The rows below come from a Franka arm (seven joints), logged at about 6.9 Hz.
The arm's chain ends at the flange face. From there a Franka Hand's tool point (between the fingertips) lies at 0.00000 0.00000 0.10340 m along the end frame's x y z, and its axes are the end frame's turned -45 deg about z.
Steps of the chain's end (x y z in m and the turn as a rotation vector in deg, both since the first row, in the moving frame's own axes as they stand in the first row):
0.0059 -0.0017 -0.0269 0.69 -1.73 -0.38
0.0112 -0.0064 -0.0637 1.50 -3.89 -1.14
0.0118 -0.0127 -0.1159 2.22 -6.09 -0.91
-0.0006 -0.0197 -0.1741 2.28 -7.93 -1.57
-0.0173 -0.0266 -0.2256 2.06 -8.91 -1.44
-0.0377 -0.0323 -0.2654 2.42 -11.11 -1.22
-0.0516 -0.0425 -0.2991 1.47 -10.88 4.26
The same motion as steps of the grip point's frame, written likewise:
0.0040 -0.0001 -0.0270 1.71 -0.74 -0.38
0.0093 -0.0034 -0.0640 3.81 -1.69 -1.14
0.0123 -0.0112 -0.1166 5.88 -2.74 -0.91
0.0061 -0.0272 -0.1752 7.22 -4.00 -1.57
-0.0023 -0.0449 -0.2269 7.76 -4.84 -1.44
-0.0150 -0.0665 -0.2674 9.57 -6.14 -1.22
-0.0178 -0.0826 -0.3010 8.73 -6.65 4.26

